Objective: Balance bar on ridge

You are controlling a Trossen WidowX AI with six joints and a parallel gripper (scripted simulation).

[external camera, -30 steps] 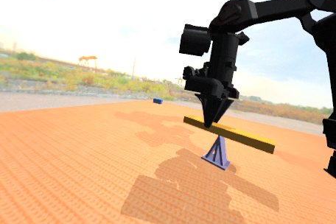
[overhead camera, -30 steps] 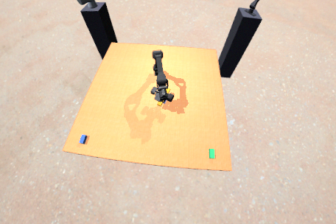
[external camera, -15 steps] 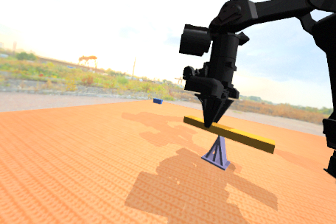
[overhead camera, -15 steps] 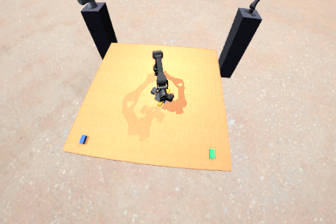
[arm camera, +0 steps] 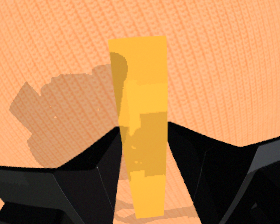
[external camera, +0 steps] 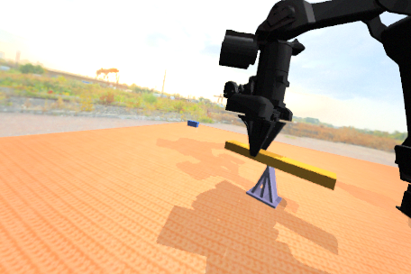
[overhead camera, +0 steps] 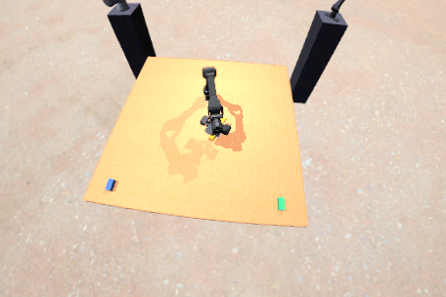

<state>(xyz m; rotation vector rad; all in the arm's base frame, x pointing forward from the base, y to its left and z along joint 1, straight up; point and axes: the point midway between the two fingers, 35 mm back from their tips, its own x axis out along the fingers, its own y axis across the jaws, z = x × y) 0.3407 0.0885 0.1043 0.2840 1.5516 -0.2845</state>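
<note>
Right now my gripper tip is 3 cm past the yellow bar and 1 cm to the right of it. From my gripper tip the other things lie so: green block (40 cm ahead, 41 cm to the left, 5 cm below); then blue block (40 cm ahead, 59 cm to the right, 5 cm below); then pale purple wedge-shaped ridge (3 cm behind, 1 cm to the left, 4 cm below).
</note>
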